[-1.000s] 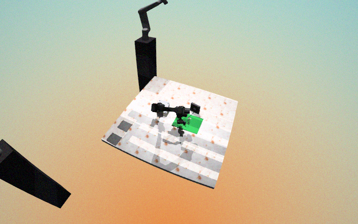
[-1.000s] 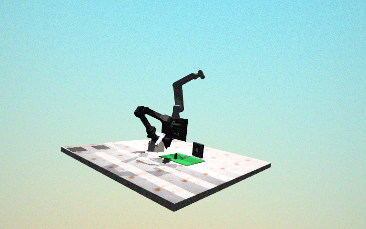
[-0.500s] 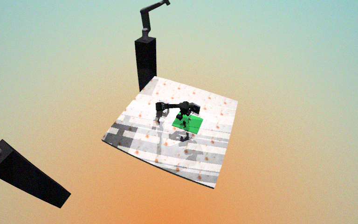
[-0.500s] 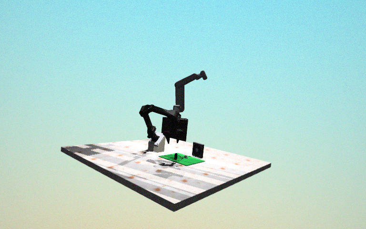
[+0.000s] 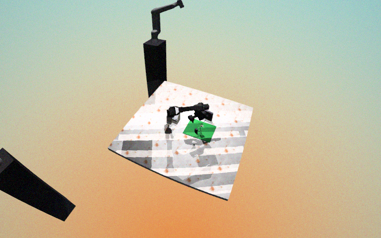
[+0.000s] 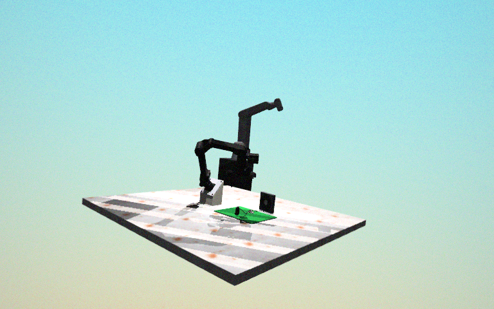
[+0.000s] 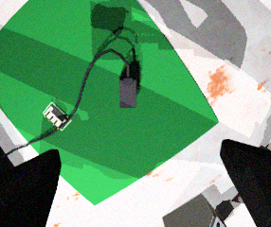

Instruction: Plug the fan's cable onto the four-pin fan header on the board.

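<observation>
My gripper tip is 14 cm above the dark fan plug and 1 cm short of it. Also, from my gripper tip: green board 18 cm below, 4 cm to the left, 4 cm ahead; black fan 23 cm to the left, 10 cm below, 4 cm ahead.
</observation>
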